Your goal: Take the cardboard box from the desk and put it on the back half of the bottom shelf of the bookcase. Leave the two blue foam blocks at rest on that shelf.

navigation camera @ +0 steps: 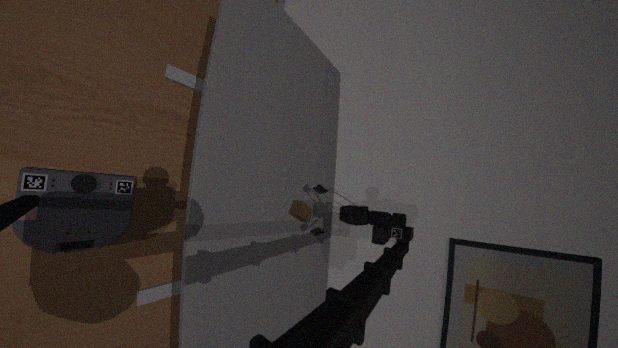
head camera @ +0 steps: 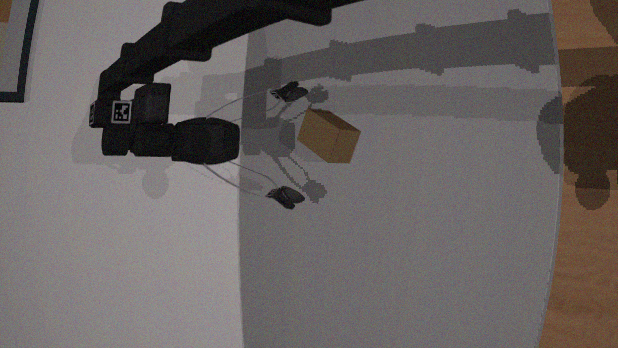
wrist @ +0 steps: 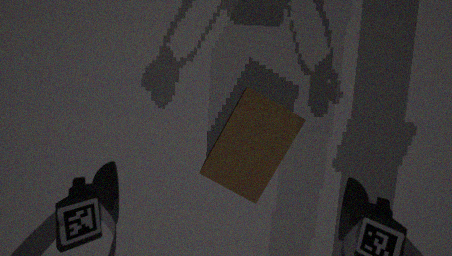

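Where they show: gripper, fingertip midpoint: (navigation camera: 312,209) (head camera: 303,144) (wrist: 229,190); robot's base, link origin: (navigation camera: 84,182).
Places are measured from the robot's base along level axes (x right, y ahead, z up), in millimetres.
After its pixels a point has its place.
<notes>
The brown cardboard box (head camera: 327,136) @[x 620, y -38, z 770 mm] (navigation camera: 300,211) @[x 608, y -37, z 770 mm] (wrist: 252,145) @[x 647, y -42, z 770 mm] rests on the grey desk (head camera: 400,260) @[x 491, y 155, z 720 mm] (navigation camera: 260,125) @[x 408, y 264, z 720 mm] (wrist: 50,100) @[x 675, y 183, z 720 mm], turned at an angle to the gripper. My gripper (head camera: 296,144) @[x 622, y -23, z 819 mm] (navigation camera: 319,210) @[x 622, y -23, z 819 mm] (wrist: 229,190) @[x 622, y -23, z 819 mm] is open and empty, above the desk near its wall side. Its fingers are spread wider than the box. In the head view the box lies just beyond the fingertips, towards the robot; in the wrist view it shows ahead of and between the fingers. The bookcase and the two blue foam blocks do not show in these views.
The extended arm (head camera: 200,35) @[x 326, y -87, z 1159 mm] (navigation camera: 345,310) @[x 215, y -85, z 1158 mm] reaches across the desk to the wall side. The robot base (navigation camera: 75,215) @[x -14, y -120, z 160 mm] stands on the wooden floor beside the desk's front edge. Pale desk feet (navigation camera: 181,77) (navigation camera: 155,294) stick out there. A framed picture (navigation camera: 451,290) @[x 974, y -326, z 1308 mm] hangs on the wall.
</notes>
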